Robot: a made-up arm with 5 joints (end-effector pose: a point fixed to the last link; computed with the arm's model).
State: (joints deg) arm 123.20 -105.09 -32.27 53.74 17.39
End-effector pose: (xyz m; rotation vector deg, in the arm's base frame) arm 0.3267 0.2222 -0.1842 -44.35 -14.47 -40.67
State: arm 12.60 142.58 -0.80 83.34 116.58
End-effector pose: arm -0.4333 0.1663 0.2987 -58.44 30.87 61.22
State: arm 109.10 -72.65 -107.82 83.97 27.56
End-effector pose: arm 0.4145 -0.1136 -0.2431 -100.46 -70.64 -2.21
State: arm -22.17 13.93 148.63 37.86 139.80
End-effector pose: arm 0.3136 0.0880 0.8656 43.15 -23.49 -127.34
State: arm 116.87 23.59 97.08 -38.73 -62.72
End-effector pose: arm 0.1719 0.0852 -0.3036 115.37 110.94 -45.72
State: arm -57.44 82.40 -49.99 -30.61 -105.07
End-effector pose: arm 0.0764 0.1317 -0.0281 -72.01 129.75 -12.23
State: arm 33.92 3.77 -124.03 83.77 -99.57
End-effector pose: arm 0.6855 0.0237 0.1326 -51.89 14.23 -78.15
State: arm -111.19 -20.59 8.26 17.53 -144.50
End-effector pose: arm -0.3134 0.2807 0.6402 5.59 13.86 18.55
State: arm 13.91 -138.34 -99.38 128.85 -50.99
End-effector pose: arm -0.3664 0.0527 0.3850 -91.90 115.83 56.80
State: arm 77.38 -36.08 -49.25 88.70 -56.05
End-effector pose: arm 0.5484 -0.0201 -0.1180 -27.87 38.54 -87.08
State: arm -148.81 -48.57 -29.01 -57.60 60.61
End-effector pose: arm -0.0645 -0.0685 0.2293 73.21 104.63 4.59
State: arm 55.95 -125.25 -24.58 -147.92 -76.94
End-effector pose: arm 0.0432 -0.1136 0.1676 -142.42 34.55 33.66
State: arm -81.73 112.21 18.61 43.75 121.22
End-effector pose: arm 0.1094 0.3953 -0.0784 -41.04 -78.20 -30.20
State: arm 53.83 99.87 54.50 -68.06 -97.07
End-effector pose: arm 0.1785 0.3047 -0.0522 -90.44 -118.84 -40.93
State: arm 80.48 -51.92 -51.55 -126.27 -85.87
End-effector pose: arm 0.0856 -0.0454 0.1871 94.13 -93.21 -103.09
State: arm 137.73 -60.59 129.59 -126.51 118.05
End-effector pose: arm 0.1792 0.4872 0.0013 -54.64 139.34 76.75
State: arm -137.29 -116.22 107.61 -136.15 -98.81
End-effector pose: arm -0.0439 0.2131 0.1899 43.36 48.72 67.65
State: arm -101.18 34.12 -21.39 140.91 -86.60
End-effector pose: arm -0.1055 -0.2489 0.5076 131.49 -17.27 -40.21
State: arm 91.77 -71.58 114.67 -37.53 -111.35
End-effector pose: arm 0.4443 0.0931 0.4214 61.28 50.12 97.57
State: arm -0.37 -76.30 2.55 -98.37 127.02
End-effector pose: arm 0.3561 -0.0242 0.1785 -55.13 104.67 -111.66
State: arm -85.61 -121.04 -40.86 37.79 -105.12
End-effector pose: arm -0.5855 0.0253 0.0920 59.65 -106.31 19.92
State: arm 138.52 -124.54 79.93 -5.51 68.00
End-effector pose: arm 0.0960 0.3438 0.2956 65.71 -48.49 -50.79
